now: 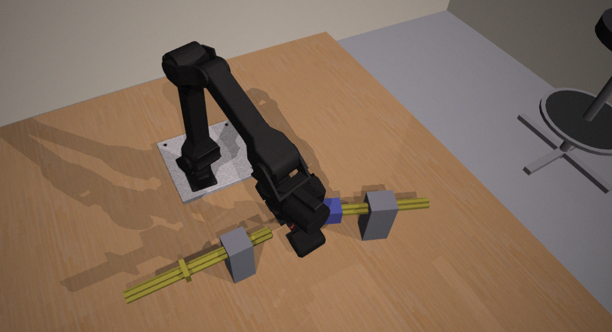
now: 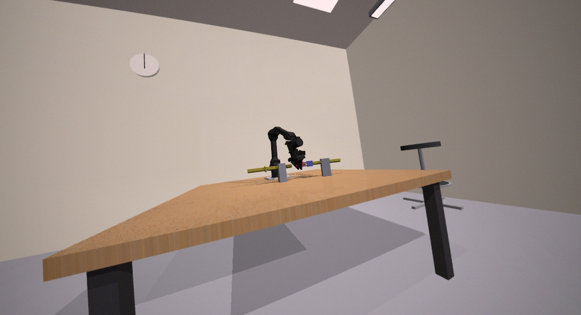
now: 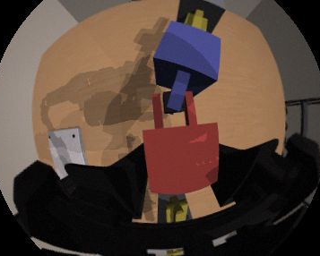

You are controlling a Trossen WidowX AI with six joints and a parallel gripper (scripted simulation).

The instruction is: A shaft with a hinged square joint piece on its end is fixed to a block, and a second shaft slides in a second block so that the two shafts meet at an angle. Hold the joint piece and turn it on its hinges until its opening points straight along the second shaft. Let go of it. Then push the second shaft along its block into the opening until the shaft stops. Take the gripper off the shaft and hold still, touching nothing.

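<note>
Now: the red joint piece 10 mm to the left of my gripper tip and 40 mm above it.
</note>
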